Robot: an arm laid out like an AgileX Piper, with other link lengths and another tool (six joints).
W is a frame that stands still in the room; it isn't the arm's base.
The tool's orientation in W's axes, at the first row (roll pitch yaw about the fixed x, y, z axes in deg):
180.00, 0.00, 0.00
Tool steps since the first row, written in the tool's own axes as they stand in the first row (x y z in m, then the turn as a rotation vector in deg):
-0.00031, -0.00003, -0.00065, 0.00, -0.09, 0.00
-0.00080, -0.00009, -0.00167, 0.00, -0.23, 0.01
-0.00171, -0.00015, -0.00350, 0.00, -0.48, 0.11
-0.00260, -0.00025, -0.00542, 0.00, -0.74, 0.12
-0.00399, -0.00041, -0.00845, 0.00, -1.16, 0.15
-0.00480, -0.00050, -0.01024, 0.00, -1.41, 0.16
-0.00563, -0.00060, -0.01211, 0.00, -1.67, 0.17
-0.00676, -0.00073, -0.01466, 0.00, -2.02, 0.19
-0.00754, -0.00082, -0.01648, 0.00, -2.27, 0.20
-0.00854, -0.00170, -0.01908, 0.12, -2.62, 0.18
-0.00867, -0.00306, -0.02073, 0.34, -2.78, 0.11
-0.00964, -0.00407, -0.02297, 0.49, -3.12, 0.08
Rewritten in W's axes. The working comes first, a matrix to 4 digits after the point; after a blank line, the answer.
The tool's axes in the first row as the columns of a matrix, in W's axes (used below as rounded here):
1.0000, 0.0000, 0.0000
0.0000, -1.0000, 0.0000
0.0000, 0.0000, -1.0000

-0.00031, 0.00003, 0.00065, 0.00, 0.09, 0.00
-0.00080, 0.00009, 0.00167, 0.00, 0.23, -0.01
-0.00171, 0.00015, 0.00350, 0.00, 0.48, -0.11
-0.00260, 0.00025, 0.00542, 0.00, 0.74, -0.12
-0.00399, 0.00041, 0.00845, 0.00, 1.16, -0.15
-0.00480, 0.00050, 0.01024, 0.00, 1.41, -0.16
-0.00563, 0.00060, 0.01211, 0.00, 1.67, -0.17
-0.00676, 0.00073, 0.01466, 0.00, 2.02, -0.19
-0.00754, 0.00082, 0.01648, 0.00, 2.27, -0.20
-0.00854, 0.00170, 0.01908, 0.12, 2.62, -0.18
-0.00867, 0.00306, 0.02073, 0.34, 2.78, -0.11
-0.00964, 0.00407, 0.02297, 0.49, 3.12, -0.08

